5 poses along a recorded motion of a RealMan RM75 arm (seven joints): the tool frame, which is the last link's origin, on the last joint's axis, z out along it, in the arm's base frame.
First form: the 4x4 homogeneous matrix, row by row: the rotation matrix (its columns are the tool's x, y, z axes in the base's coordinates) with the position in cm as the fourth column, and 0 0 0 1 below. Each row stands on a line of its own.
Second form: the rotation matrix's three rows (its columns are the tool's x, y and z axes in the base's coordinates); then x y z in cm. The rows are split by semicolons. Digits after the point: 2 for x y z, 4 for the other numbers.
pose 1, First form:
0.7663 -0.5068 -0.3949 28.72
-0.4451 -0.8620 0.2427 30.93
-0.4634 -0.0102 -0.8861 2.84
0 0 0 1
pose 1, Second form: 0.7663 -0.5068 -0.3949; -0.4451 -0.8620 0.2427; -0.4634 -0.0102 -0.8861; 28.72 30.93 2.84
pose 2, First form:
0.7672 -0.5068 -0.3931 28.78
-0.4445 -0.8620 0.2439 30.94
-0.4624 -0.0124 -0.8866 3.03
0 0 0 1
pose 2, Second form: 0.7672 -0.5068 -0.3931; -0.4445 -0.8620 0.2439; -0.4624 -0.0124 -0.8866; 28.78 30.94 3.03
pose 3, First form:
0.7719 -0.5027 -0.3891 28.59
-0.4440 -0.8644 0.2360 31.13
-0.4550 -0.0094 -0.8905 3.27
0 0 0 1
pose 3, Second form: 0.7719 -0.5027 -0.3891; -0.4440 -0.8644 0.2360; -0.4550 -0.0094 -0.8905; 28.59 31.13 3.27
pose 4, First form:
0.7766 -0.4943 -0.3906 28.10
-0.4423 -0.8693 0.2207 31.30
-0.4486 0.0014 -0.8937 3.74
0 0 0 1
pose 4, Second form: 0.7766 -0.4943 -0.3906; -0.4423 -0.8693 0.2207; -0.4486 0.0014 -0.8937; 28.10 31.30 3.74
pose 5, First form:
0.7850 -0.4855 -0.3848 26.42
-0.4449 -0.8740 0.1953 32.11
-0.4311 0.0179 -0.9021 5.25
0 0 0 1
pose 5, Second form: 0.7850 -0.4855 -0.3848; -0.4449 -0.8740 0.1953; -0.4311 0.0179 -0.9021; 26.42 32.11 5.25
